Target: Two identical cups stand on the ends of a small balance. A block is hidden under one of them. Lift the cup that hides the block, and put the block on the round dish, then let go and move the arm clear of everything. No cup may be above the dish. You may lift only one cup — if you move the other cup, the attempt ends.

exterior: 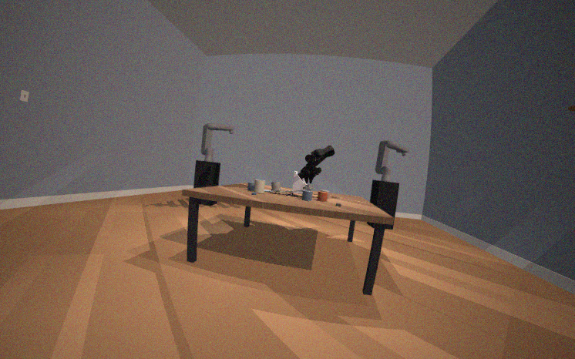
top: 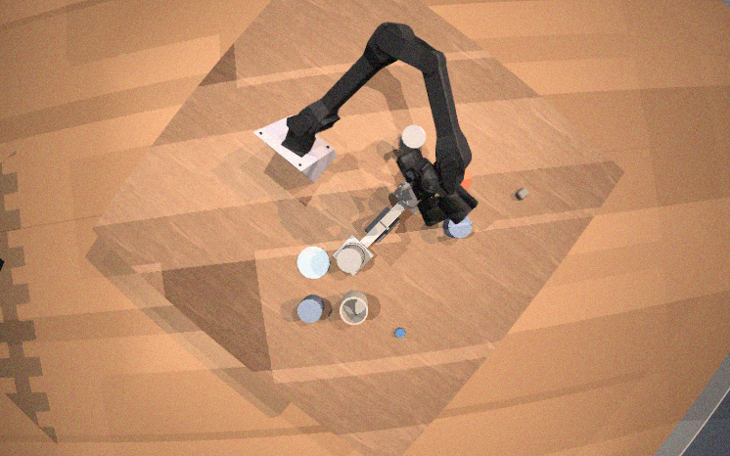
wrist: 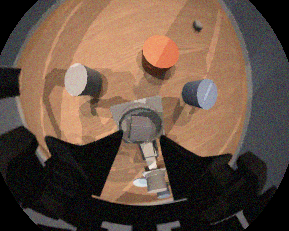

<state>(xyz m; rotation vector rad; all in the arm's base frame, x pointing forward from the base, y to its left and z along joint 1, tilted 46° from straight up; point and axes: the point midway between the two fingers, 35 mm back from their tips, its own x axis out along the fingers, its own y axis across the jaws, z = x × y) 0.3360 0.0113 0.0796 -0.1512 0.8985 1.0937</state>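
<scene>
Right now the small pale block is 2 cm below my gripper tip. From my gripper tip the other things lie so: round dish (15 cm behind, 33 cm to the right, 11 cm below); then orange cylinder (8 cm ahead, 10 cm to the left, 8 cm below); then beige cup (2 cm ahead, 37 cm to the right, 7 cm below).
</scene>
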